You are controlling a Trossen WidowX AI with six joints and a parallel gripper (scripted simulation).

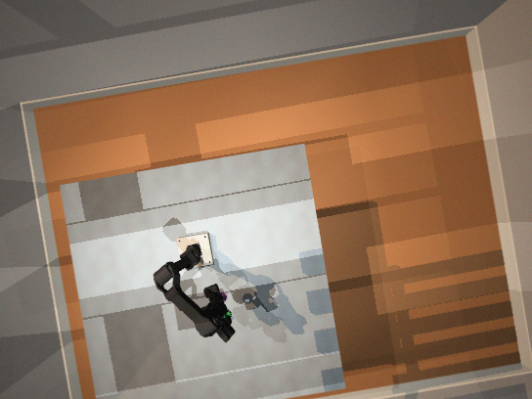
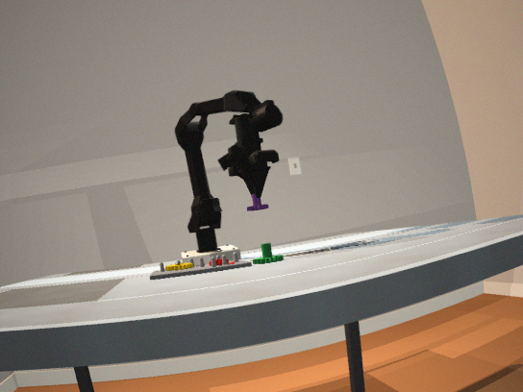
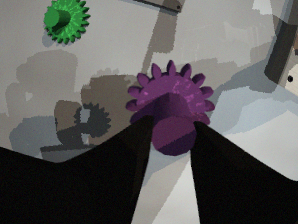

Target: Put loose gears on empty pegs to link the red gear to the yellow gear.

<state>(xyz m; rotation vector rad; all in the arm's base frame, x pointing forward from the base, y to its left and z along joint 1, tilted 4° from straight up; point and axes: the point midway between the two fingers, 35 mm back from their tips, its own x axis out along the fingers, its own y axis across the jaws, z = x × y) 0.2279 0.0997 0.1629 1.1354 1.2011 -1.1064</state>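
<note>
Right now my gripper tip is 70 mm short of the grey board, 180 mm to the left of it and 150 mm above it. Also, from my gripper tip: green gear: 130 mm ahead, 40 mm to the right, 130 mm below; purple gear: 10 mm below; red gear: 90 mm ahead, 140 mm to the right, 130 mm below.
</note>
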